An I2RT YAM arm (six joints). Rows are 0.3 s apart.
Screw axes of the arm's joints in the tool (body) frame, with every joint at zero. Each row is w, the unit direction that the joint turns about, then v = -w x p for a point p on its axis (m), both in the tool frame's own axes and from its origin. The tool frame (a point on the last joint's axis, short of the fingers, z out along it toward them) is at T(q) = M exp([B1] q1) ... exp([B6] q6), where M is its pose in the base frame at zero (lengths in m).
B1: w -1 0 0 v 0.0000 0.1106 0.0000
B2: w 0 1 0 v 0.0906 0.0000 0.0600
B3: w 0 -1 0 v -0.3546 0.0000 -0.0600
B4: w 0 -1 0 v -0.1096 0.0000 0.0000
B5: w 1 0 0 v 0.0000 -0.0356 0.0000
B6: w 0 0 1 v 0.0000 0.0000 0.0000
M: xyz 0.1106 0.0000 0.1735 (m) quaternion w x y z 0.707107 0 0.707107 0
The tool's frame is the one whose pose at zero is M.
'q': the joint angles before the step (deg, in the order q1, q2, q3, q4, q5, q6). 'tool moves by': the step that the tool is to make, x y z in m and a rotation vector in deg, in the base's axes. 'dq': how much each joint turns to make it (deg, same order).
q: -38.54, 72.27, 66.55, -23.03, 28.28, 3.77
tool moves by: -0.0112, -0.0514, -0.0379, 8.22, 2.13, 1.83
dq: -10.08, 6.94, -0.89, 1.58, -12.46, -2.65
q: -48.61, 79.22, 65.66, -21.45, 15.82, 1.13
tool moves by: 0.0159, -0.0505, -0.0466, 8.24, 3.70, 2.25
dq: -4.02, 13.45, 4.72, 0.47, -6.35, -2.16
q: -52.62, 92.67, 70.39, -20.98, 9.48, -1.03
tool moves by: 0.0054, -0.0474, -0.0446, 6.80, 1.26, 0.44
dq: -3.93, 12.32, 5.93, 0.25, -5.12, -1.15
